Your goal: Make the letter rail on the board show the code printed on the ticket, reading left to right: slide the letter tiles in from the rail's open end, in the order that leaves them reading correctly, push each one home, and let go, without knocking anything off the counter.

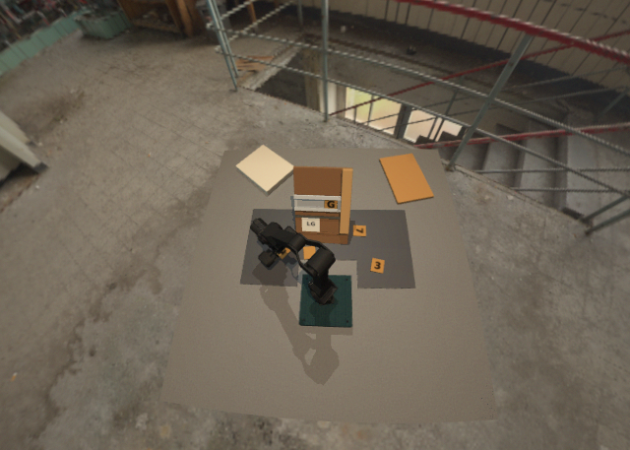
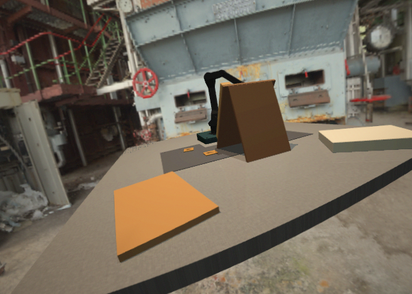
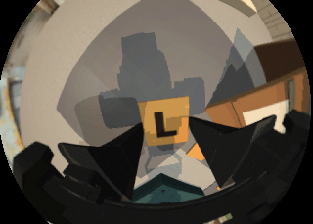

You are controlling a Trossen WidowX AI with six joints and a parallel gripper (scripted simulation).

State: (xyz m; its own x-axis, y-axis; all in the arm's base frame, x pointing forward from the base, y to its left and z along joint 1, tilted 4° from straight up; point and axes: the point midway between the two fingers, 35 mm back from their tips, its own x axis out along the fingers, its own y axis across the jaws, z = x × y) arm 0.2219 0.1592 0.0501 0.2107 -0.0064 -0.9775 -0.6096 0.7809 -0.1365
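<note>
Right now the white ticket is 150 mm to the right of my gripper tip, 90 mm ahead of it and 40 mm above it. The rest, counted from my gripper tip: orange tile marked l: right at my gripper tip; orange tile marked g: 240 mm to the right, 130 mm above, 120 mm ahead; dark mat: 200 mm to the right, 40 mm below, 30 mm behind.
</note>
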